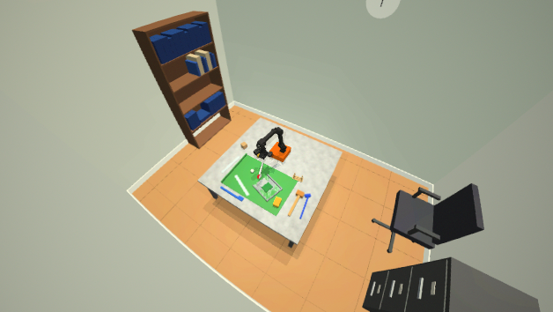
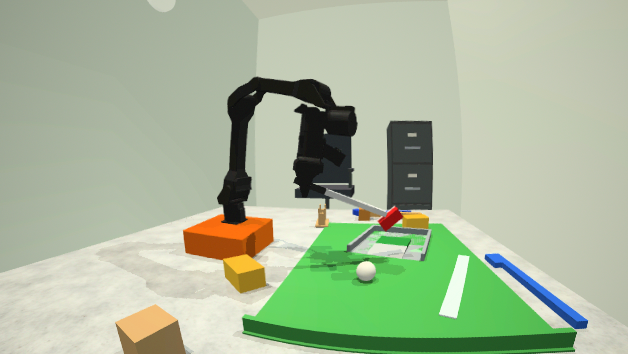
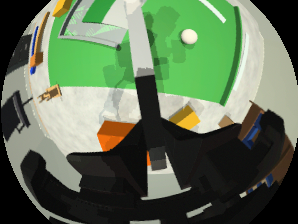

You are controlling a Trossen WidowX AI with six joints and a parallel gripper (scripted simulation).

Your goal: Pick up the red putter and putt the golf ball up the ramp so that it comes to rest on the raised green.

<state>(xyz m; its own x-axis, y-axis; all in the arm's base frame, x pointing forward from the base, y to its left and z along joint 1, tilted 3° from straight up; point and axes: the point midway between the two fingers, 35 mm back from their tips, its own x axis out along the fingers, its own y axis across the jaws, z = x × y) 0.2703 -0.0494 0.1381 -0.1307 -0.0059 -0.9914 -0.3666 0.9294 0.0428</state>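
The red putter is 11 cm ahead of my gripper tip, 5 cm to the left of it and 2 cm below it. Also, from my gripper tip: white golf ball 16 cm ahead, 15 cm below, 6 cm to the right; then green mat 21 cm ahead, 17 cm below, 9 cm to the left; then tan block 41 cm to the right, 14 cm below, 5 cm behind.
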